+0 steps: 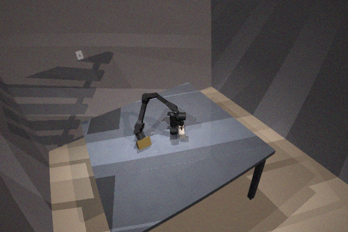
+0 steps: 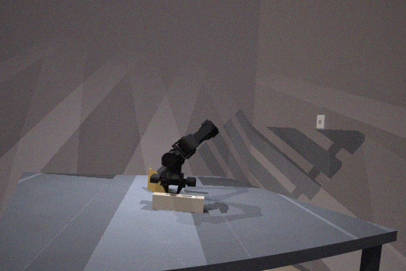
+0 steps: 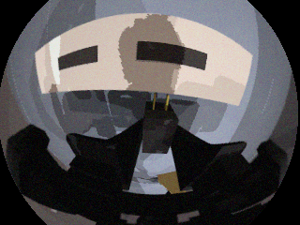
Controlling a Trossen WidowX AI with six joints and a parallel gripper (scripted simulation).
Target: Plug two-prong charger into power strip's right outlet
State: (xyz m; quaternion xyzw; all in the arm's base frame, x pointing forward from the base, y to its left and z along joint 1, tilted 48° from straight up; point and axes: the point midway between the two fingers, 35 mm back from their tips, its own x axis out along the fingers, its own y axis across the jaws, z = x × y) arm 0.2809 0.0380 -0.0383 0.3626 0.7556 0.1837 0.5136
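Right now the black two-prong charger is 2 cm ahead of my gripper tip, 1 cm to the right of it and 1 cm above it.
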